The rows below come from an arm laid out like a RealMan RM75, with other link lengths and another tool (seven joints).
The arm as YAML. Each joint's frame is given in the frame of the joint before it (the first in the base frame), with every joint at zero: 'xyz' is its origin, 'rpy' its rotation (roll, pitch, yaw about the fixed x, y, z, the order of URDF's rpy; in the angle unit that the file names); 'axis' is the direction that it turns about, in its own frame. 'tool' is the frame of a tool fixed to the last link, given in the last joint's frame.
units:
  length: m
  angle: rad
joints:
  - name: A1
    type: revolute
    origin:
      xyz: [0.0, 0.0, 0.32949]
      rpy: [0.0, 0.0, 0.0]
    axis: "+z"
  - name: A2
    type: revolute
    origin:
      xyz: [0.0, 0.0, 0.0]
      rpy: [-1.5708, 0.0, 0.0]
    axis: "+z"
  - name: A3
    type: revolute
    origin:
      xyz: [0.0, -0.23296, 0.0]
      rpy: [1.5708, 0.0, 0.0]
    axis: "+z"
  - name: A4
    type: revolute
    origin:
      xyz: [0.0, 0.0, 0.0]
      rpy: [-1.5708, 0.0, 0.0]
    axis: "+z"
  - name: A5
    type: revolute
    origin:
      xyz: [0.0, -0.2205, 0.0]
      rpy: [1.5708, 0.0, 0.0]
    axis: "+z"
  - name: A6
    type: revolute
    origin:
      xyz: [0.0, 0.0, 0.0]
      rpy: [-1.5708, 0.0, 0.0]
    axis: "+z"
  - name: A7
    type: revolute
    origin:
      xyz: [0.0, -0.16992, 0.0]
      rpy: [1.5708, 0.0, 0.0]
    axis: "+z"
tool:
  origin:
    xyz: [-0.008, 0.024, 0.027]
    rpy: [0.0, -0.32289, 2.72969]
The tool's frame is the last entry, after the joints.
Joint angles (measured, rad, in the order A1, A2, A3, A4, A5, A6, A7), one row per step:
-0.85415 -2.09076 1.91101 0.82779 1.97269 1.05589 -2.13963
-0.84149 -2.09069 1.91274 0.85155 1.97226 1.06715 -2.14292
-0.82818 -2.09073 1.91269 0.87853 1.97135 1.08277 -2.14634
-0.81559 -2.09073 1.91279 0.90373 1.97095 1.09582 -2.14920
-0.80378 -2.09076 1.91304 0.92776 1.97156 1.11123 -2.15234
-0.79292 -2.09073 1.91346 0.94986 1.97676 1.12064 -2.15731
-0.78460 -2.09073 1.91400 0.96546 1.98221 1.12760 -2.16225
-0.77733 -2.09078 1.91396 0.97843 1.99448 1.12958 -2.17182
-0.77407 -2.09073 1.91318 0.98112 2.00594 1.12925 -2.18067
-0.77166 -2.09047 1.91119 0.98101 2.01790 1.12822 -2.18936
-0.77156 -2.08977 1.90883 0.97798 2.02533 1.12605 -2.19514
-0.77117 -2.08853 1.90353 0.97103 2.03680 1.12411 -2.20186
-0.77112 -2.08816 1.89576 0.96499 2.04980 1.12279 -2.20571
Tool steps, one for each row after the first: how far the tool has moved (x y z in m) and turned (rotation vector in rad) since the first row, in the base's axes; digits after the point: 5 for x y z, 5 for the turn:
0.00253 -0.00373 0.00065 -0.00940 -0.00864 -0.00238
0.00587 -0.00805 0.00177 -0.02161 -0.01899 -0.00497
0.00888 -0.01181 0.00288 -0.03146 -0.02861 -0.00830
0.01140 -0.01588 0.00415 -0.04320 -0.03561 -0.01158
0.01322 -0.01846 0.00525 -0.04801 -0.03973 -0.01580
0.01399 -0.02033 0.00607 -0.05100 -0.04082 -0.01770
0.01368 -0.02060 0.00672 -0.04659 -0.03705 -0.01774
0.01188 -0.01989 0.00704 -0.04074 -0.02958 -0.01346
0.00955 -0.01862 0.00744 -0.03344 -0.02105 -0.00765
0.00773 -0.01703 0.00782 -0.02667 -0.01504 -0.00229
0.00416 -0.01451 0.00864 -0.01696 -0.00490 0.00693
0.00109 -0.01172 0.00962 -0.00691 0.00403 0.01278

